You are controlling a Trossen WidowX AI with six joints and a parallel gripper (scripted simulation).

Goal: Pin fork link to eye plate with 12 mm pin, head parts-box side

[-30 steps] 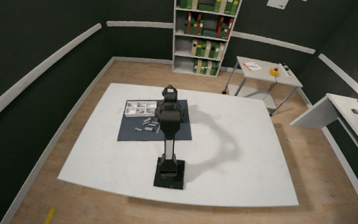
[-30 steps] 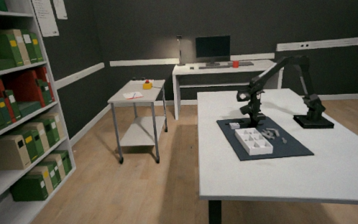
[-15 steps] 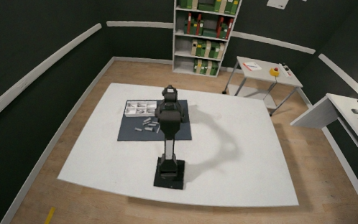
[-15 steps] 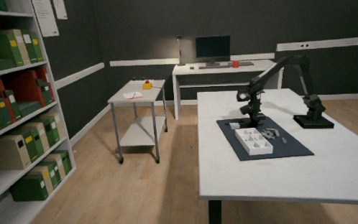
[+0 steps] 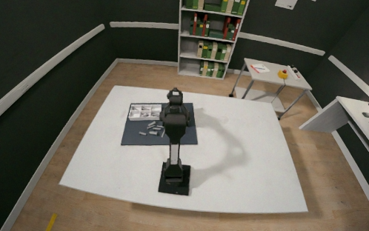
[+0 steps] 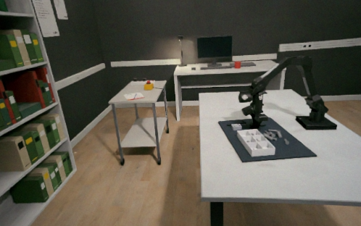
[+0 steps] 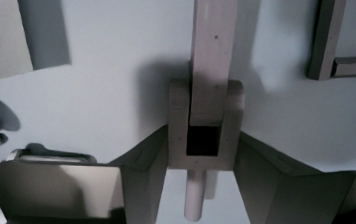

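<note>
My gripper is now 4 cm short of the eye plate, 1 cm to the right of it and 3 cm above it. Also, from my hand: dark blue mat 10 cm to the left, 4 cm below; grey block 11 cm ahead, 3 cm to the left, 2 cm below; pin 5 cm behind, 8 cm to the left, 3 cm below.
</note>
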